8 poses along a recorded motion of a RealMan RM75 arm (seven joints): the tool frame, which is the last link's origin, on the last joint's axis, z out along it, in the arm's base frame.
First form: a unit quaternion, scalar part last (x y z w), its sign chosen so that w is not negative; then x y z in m.
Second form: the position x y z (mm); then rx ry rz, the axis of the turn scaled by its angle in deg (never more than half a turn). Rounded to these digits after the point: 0 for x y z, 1 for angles.
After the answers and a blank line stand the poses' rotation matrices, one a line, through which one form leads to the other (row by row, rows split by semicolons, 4 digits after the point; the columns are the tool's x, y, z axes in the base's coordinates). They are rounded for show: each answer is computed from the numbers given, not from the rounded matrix.
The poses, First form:
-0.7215 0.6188 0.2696 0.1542 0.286 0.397 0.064
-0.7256 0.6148 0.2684 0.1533 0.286 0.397 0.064
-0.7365 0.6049 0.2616 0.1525 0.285 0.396 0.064
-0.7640 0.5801 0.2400 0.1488 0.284 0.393 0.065
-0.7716 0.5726 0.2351 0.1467 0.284 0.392 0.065
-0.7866 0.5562 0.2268 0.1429 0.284 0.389 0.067
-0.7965 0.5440 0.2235 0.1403 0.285 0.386 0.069
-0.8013 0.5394 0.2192 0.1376 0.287 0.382 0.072
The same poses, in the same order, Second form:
286 397 64 -118.5 101.6 44.3
286 397 64 -119.2 101.0 44.1
285 396 64 -121.1 99.4 43.0
284 393 65 -125.8 95.6 39.5
284 392 65 -127.2 94.4 38.8
284 389 67 -130.0 91.9 37.5
285 386 69 -131.8 90.0 37.0
287 382 72 -132.8 89.4 36.3

0.0887 -0.9761 -0.1982; -0.8098 -0.1866 0.5562; -0.5799 0.1112 -0.8071
0.1000 -0.9745 -0.2010; -0.8099 -0.1971 0.5525; -0.5780 0.1076 -0.8089
0.1313 -0.9708 -0.2008; -0.8112 -0.2217 0.5411; -0.5698 0.0918 -0.8166
0.2117 -0.9579 -0.1941; -0.8150 -0.2827 0.5058; -0.5394 0.0511 -0.8405
0.2337 -0.9526 -0.1948; -0.8146 -0.3012 0.4956; -0.5308 0.0428 -0.8464
0.2784 -0.9399 -0.1978; -0.8102 -0.3404 0.4771; -0.5158 0.0275 -0.8563
0.3082 -0.9293 -0.2034; -0.8039 -0.3688 0.4667; -0.5087 0.0197 -0.8607
0.3220 -0.9248 -0.2028; -0.8041 -0.3802 0.4570; -0.4997 0.0160 -0.8660

